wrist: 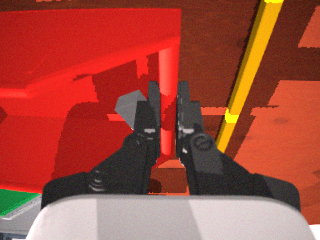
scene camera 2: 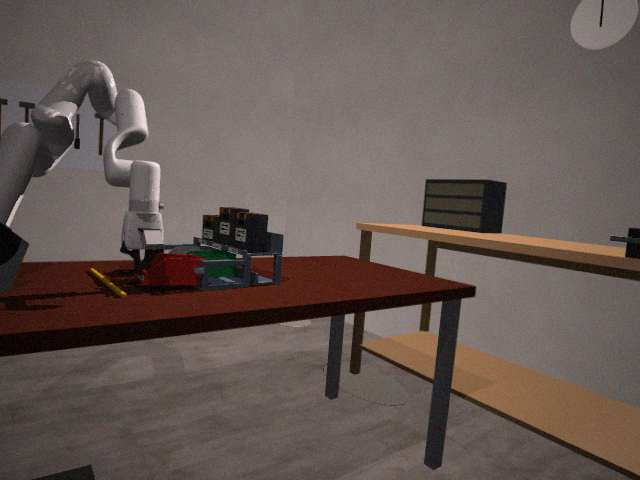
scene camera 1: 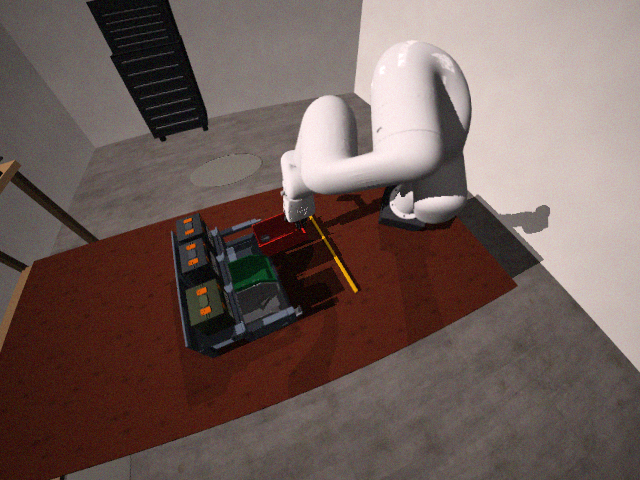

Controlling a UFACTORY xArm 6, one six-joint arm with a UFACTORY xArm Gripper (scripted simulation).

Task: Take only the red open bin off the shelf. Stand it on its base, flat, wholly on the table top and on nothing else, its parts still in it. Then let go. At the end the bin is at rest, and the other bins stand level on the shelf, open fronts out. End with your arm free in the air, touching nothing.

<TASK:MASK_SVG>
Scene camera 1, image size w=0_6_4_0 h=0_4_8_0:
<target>my gripper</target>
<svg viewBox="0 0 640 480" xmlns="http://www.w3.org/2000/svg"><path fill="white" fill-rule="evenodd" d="M284 195L285 222L295 223L299 231L301 231L301 224L306 229L308 217L314 215L316 211L314 196L310 195L301 200L291 200Z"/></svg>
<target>red open bin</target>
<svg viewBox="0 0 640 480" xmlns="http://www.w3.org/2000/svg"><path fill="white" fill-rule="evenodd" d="M303 225L301 224L301 231L299 231L295 223L284 221L285 214L282 213L252 225L252 229L263 255L269 257L306 241L307 233ZM269 234L270 241L262 242L261 236Z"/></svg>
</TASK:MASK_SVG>
